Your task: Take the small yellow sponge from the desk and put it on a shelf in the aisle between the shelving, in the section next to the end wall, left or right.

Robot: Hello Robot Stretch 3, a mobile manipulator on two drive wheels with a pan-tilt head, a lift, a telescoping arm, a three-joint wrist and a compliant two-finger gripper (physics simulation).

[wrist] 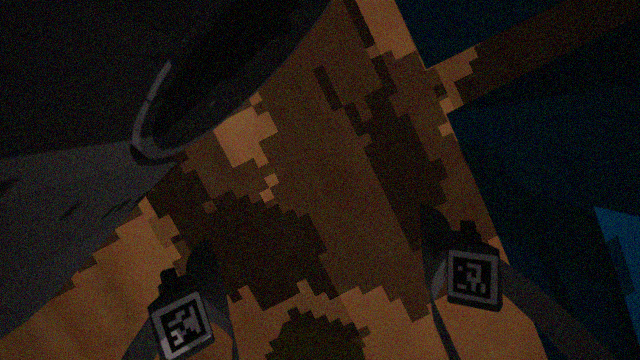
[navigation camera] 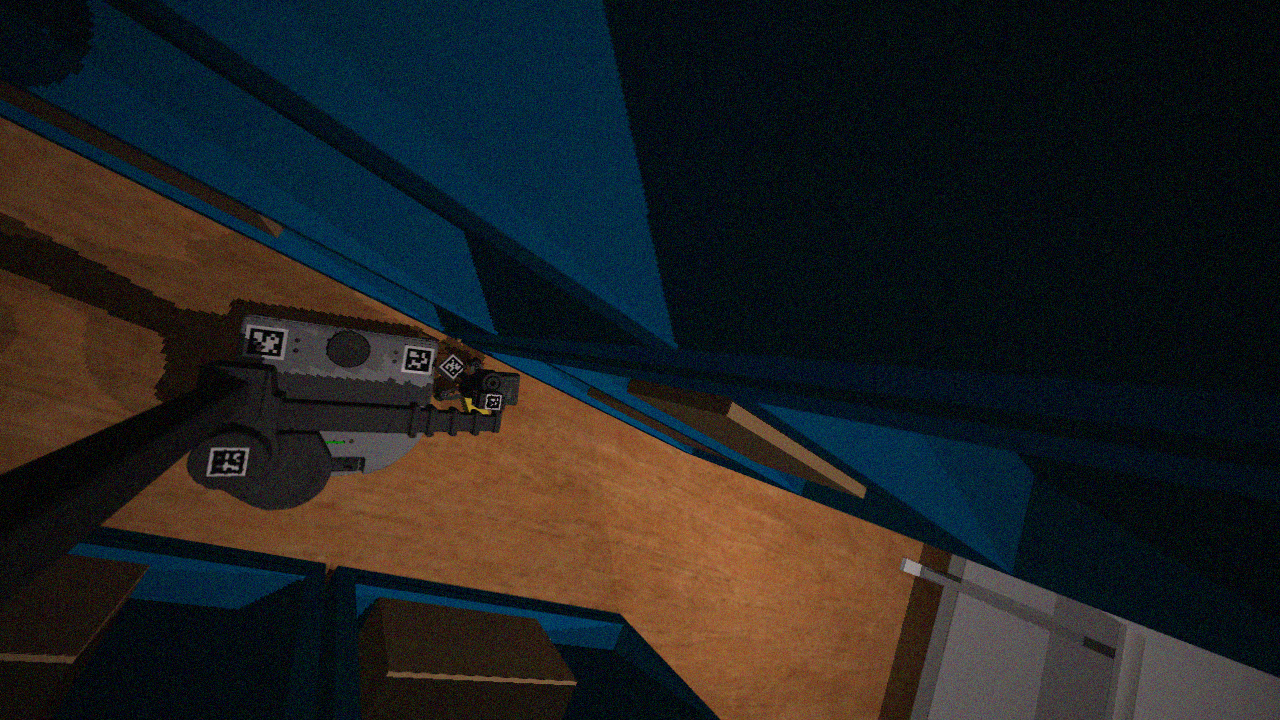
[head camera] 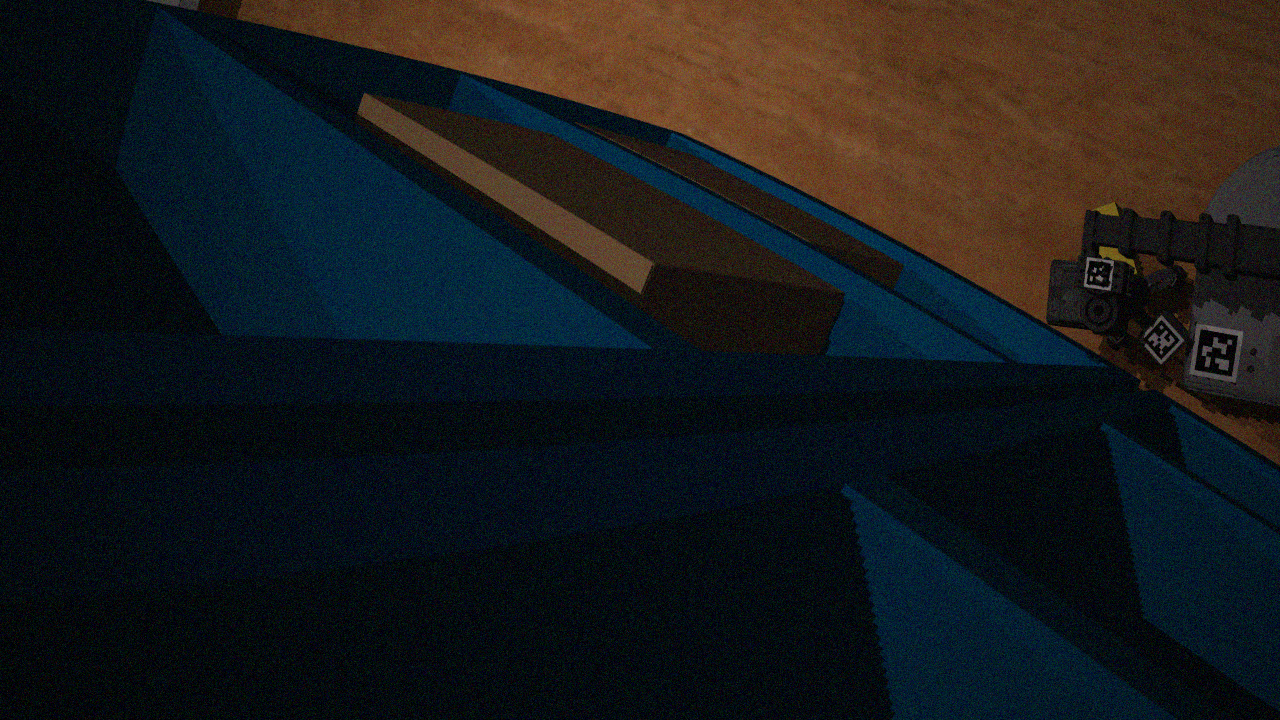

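Pixels of known places: gripper, fingertip midpoint: point(wrist: 320, 251) point(head camera: 1149, 309); robot's base, origin of the base link: point(navigation camera: 347, 347).
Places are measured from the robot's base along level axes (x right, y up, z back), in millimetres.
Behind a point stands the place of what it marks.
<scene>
The small yellow sponge point(head camera: 1117, 258) @(z 103, x 294, y 62 mm) point(navigation camera: 471, 405) @(z 109, x 285, y 62 mm) shows in part beneath the arm in the head and navigation views and seems to lie low on the wooden floor; the arm and wrist hide the rest. It does not show in the wrist view, where a dark patch of shadow is at the bottom. My gripper point(wrist: 320, 251) @(z 45, x 250, y 0 mm) is open, its two fingers wide apart with floor and shadow between them. Blue shelving point(head camera: 358, 259) point(navigation camera: 554, 134) stands close along one side of the aisle, and more blue shelving point(navigation camera: 483, 591) @(z 649, x 411, y 9 mm) on the other. The desk does not show.
Brown boxes point(head camera: 572, 188) point(navigation camera: 465, 635) sit on the shelves. The mobile base point(navigation camera: 349, 385) @(z 71, x 11, y 159 mm) stands in the aisle close to the shelving. A whitish structure with a thin bar point(navigation camera: 1011, 604) @(z 1157, x 3868, y 374 mm) is at the lower right in the navigation view. The wooden floor point(navigation camera: 680, 528) @(z 540, x 1145, y 0 mm) runs between them.
</scene>
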